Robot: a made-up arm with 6 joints. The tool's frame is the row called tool.
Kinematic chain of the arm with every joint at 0, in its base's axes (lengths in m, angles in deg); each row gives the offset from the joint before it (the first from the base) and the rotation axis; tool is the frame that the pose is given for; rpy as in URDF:
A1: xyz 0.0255 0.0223 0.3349 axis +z
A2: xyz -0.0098 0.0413 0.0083 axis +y
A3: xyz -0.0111 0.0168 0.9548 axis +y
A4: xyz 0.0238 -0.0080 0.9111 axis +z
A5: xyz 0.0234 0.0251 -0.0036 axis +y
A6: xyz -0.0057 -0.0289 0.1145 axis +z
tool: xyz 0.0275 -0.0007 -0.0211 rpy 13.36 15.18 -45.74
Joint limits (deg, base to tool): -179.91..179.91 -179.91..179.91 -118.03..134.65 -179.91..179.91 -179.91..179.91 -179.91..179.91
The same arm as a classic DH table. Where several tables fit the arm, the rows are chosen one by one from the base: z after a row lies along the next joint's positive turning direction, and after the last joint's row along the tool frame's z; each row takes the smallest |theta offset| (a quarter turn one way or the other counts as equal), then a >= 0, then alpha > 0; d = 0 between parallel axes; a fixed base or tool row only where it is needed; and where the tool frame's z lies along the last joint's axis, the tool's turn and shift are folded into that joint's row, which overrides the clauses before.
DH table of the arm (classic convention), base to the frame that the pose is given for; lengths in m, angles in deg. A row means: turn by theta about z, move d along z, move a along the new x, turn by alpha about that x. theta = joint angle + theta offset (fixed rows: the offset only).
base (fixed): d 0, theta_offset 41.17, a 0.0339, alpha 0
A1: d 0.3432, theta_offset -41.17, a -0.0098, alpha -90
A2: d 0, theta_offset 89.33, a -0.9549, alpha 0
A3: d 0.0501, theta_offset -89.33, a 0.0238, alpha 90
A4: d 0.9075, theta_offset 0, a 0.0234, alpha -90
A5: d -0.0038, theta_offset 0, a -0.0057, alpha 90
A6: d 0.0888, theta_offset 2.05, a 0.0275, alpha 20.12
tool (fixed): d 0.0049, theta_offset -49.58, a 0, alpha 0
Joint limits (deg, base to tool): -179.91..179.91 -179.91..179.91 -118.03..134.65 -179.91..179.91 -179.91..179.91 -179.91..179.91

